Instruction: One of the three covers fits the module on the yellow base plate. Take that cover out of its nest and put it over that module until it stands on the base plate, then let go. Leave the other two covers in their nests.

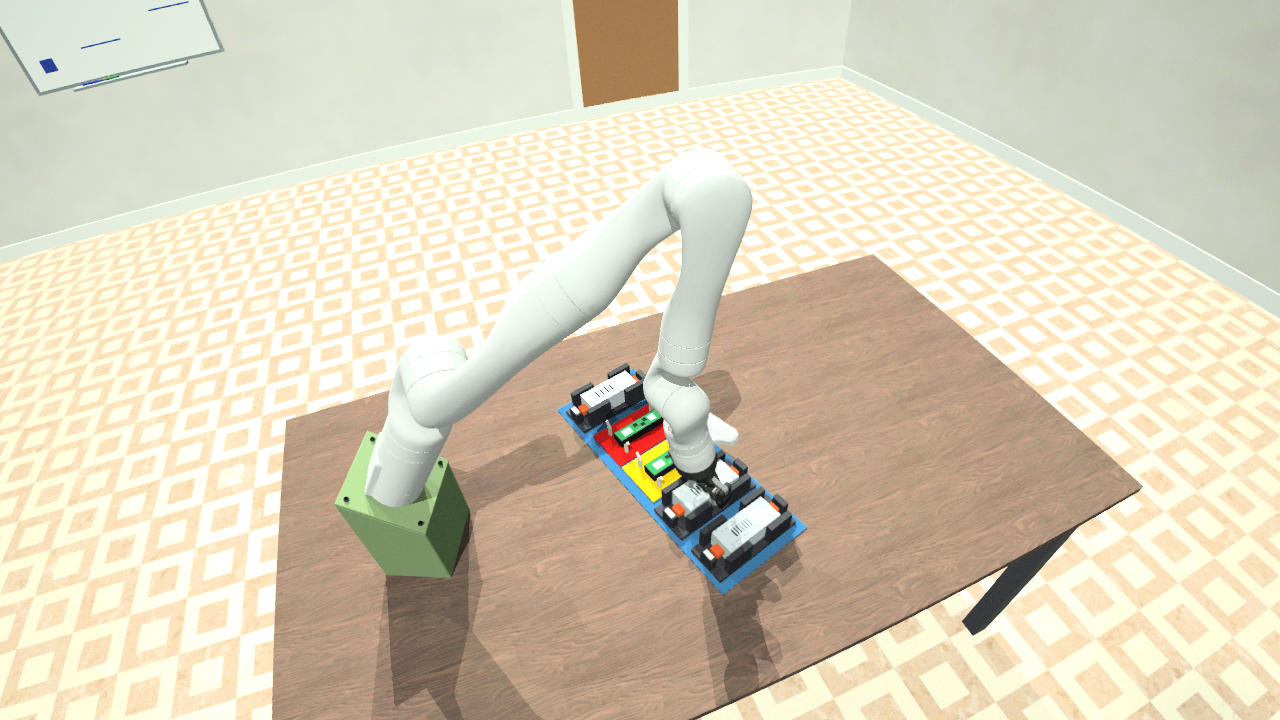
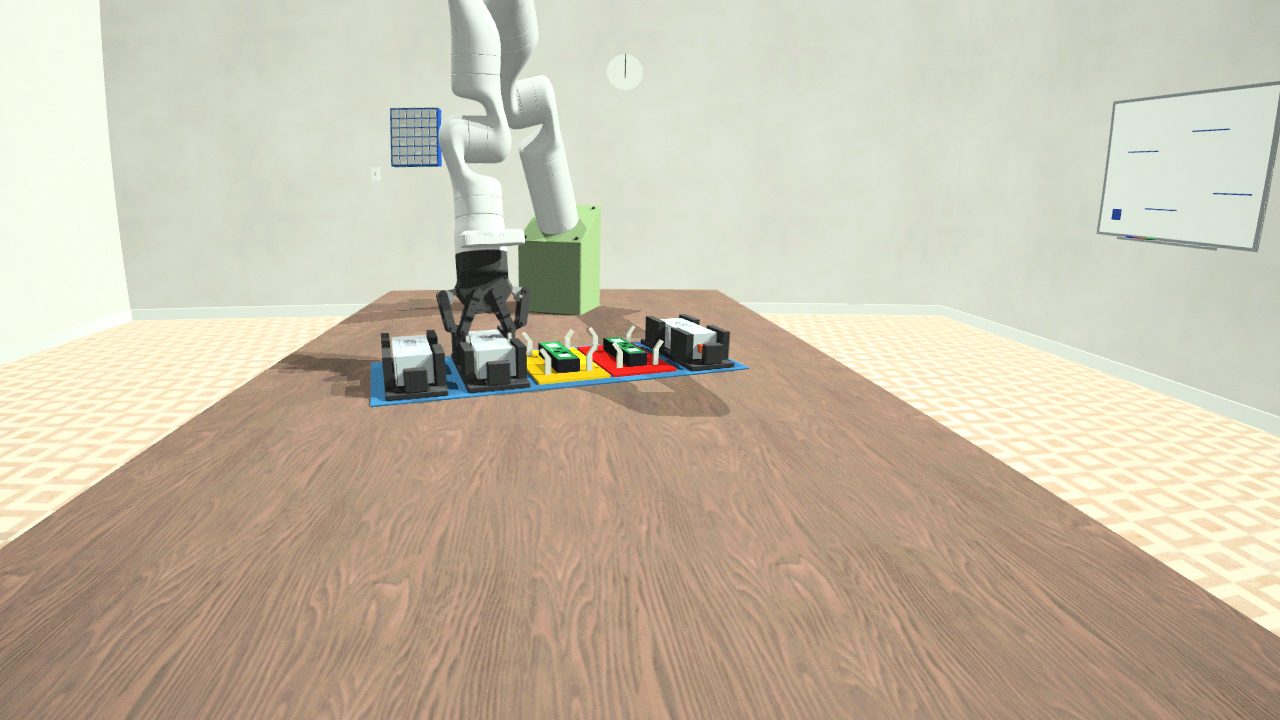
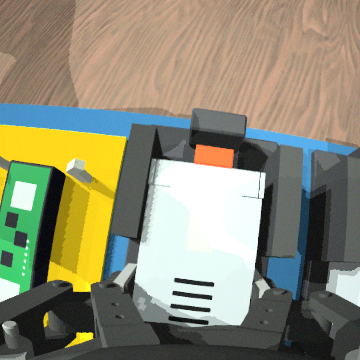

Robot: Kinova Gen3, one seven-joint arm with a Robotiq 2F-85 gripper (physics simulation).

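Seen in the pictures: gripper, fingertip midpoint: (image 1: 706, 492) (image 3: 190, 283); arm's base, origin of the base link: (image 1: 395, 482) (image 2: 558, 222).
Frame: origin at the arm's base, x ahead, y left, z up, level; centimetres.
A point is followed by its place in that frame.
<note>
The yellow base plate (image 1: 646, 486) @(z -18.9, x 42.7, y 3.0 cm) (image 2: 572, 375) @(z -19.0, x 55.1, y 10.5 cm) (image 3: 100, 150) @(z -19.0, x 57.0, y 7.2 cm) bears a green-topped black module (image 1: 660, 464) @(z -16.9, x 46.3, y 6.0 cm) (image 2: 558, 355) @(z -16.9, x 52.2, y 8.1 cm) (image 3: 22, 220) @(z -17.0, x 50.6, y 8.0 cm), with pale bent posts around it. Beside it, a white slotted cover (image 1: 691, 499) @(z -14.6, x 49.7, y -4.8 cm) (image 2: 489, 354) @(z -15.2, x 59.0, y -0.3 cm) (image 3: 200, 225) @(z -14.6, x 56.0, y -0.7 cm) with orange at its end sits in a dark nest (image 2: 498, 373) @(z -17.0, x 61.9, y 1.6 cm) (image 3: 134, 185) @(z -14.2, x 55.9, y 2.7 cm). My gripper (image 2: 487, 334) (image 3: 190, 283) @(z -17.6, x 53.4, y -2.0 cm) is shut on this cover, one finger on each long side; the fingertips are partly hidden. A second cover (image 1: 750, 523) @(z -14.6, x 58.5, y -12.2 cm) (image 2: 413, 358) @(z -15.0, x 63.3, y -9.5 cm) (image 3: 347, 282) @(z -15.9, x 57.7, y -9.3 cm) is in the end nest, and a third cover (image 1: 610, 391) @(z -14.5, x 39.8, y 26.0 cm) (image 2: 687, 334) is in the nest beyond the red plate.
A red plate (image 1: 617, 447) @(z -19.0, x 38.8, y 13.9 cm) (image 2: 644, 365) @(z -18.9, x 48.9, y 20.6 cm) with another green-topped module (image 1: 637, 428) @(z -16.9, x 43.7, y 16.3 cm) (image 2: 623, 351) @(z -17.1, x 47.8, y 17.3 cm) and pale posts lies between the yellow plate and the third cover's nest. All stand on a blue board (image 1: 729, 580) @(z -19.4, x 52.6, y -19.6 cm) (image 2: 393, 398) @(z -19.0, x 67.7, y -10.8 cm) (image 3: 50, 112) @(z -19.4, x 57.3, y 12.6 cm). The arm's green pedestal (image 1: 407, 537) @(z -5.5, x 0.8, y -7.5 cm) (image 2: 550, 277) @(z -11.7, x 6.0, y -0.8 cm) stands on the table.
</note>
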